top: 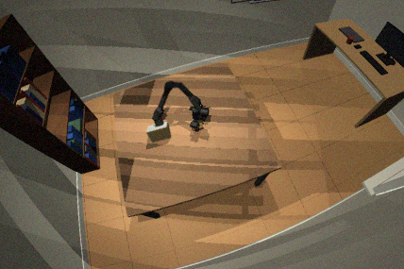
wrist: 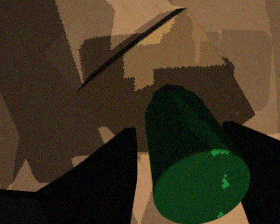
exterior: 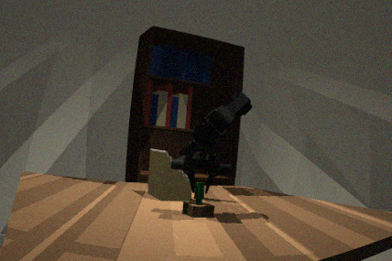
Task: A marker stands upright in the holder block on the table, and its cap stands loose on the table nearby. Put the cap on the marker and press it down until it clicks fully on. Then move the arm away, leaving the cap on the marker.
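Right now the dark marker is right at my gripper tip. The rest, counted from my gripper tip: holder block (60 mm below); green cap (10 mm above).
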